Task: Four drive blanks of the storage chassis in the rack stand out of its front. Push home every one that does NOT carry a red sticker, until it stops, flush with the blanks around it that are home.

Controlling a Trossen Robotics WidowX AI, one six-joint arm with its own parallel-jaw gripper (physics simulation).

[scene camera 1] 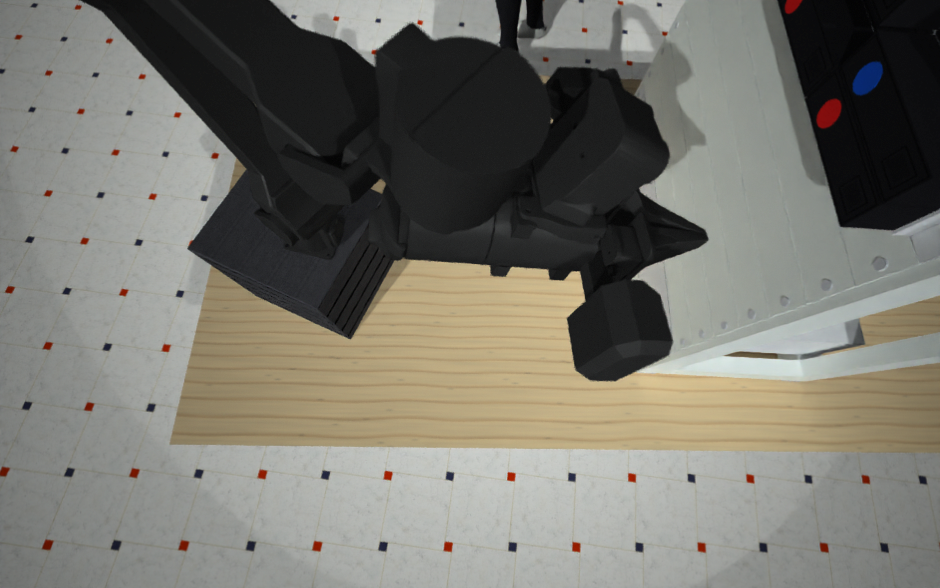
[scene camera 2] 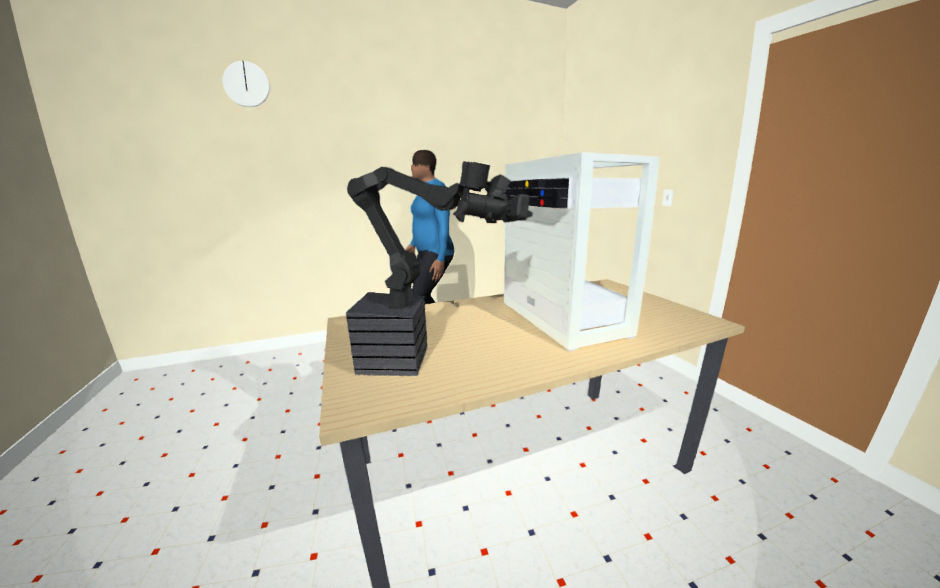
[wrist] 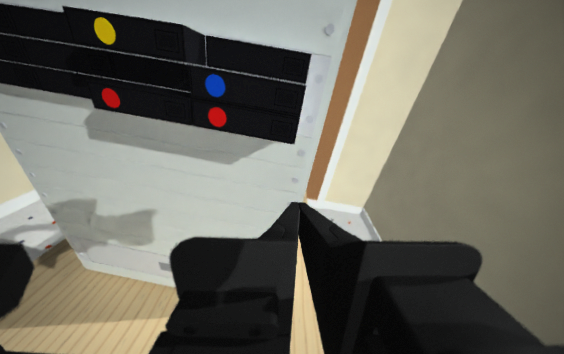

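Where they show: gripper, between the fingertips: point(scene camera 1: 702, 239) point(scene camera 2: 531, 214) point(wrist: 297, 208); arm's base, origin of its link: point(scene camera 1: 315, 233) point(scene camera 2: 400, 304).
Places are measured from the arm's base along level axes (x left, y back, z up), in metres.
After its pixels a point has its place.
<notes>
The black storage chassis point(wrist: 35, 47) {y -0.447, x 0.285, z 0.316 m} is in the upper part of the white rack point(scene camera 1: 734, 138) {y -0.482, x 0.167, z 0.132 m} point(scene camera 2: 580, 256) {y -0.537, x -0.049, z 0.128 m} point(wrist: 175, 185) {y -0.483, x 0.154, z 0.148 m}. In the wrist view, a blank with a yellow sticker point(wrist: 140, 38) {y -0.438, x 0.120, z 0.338 m} stands out of the top row. A blank with a blue sticker point(wrist: 252, 91) {y -0.455, x 0.019, z 0.311 m} point(scene camera 1: 867, 78) {y -0.449, x 0.054, z 0.311 m} stands out at the right of the middle row. Two blanks with red stickers, one left point(wrist: 142, 103) {y -0.436, x 0.130, z 0.282 m} and one right point(wrist: 247, 123) {y -0.454, x 0.022, z 0.281 m}, stand out side by side in the bottom row. My black gripper point(scene camera 1: 707, 237) {y -0.379, x -0.050, z 0.254 m} point(scene camera 2: 531, 214) {y -0.379, x -0.050, z 0.254 m} point(wrist: 297, 208) {y -0.379, x -0.050, z 0.254 m} is shut and empty, in front of the rack and lower than the chassis.
The rack stands on a wooden table point(scene camera 1: 415, 388) {y -0.163, x -0.157, z -0.185 m} point(scene camera 2: 471, 374) {y -0.189, x -0.122, z -0.185 m}. The arm's ribbed dark base block point(scene camera 1: 277, 277) {y 0.026, x -0.072, z 0.001 m} point(scene camera 2: 384, 339) {y 0.048, x -0.084, z -0.070 m} is at the table's other end. A person in a blue top point(scene camera 2: 433, 225) stands behind the table. A brown door point(scene camera 2: 831, 208) is at the right.
</notes>
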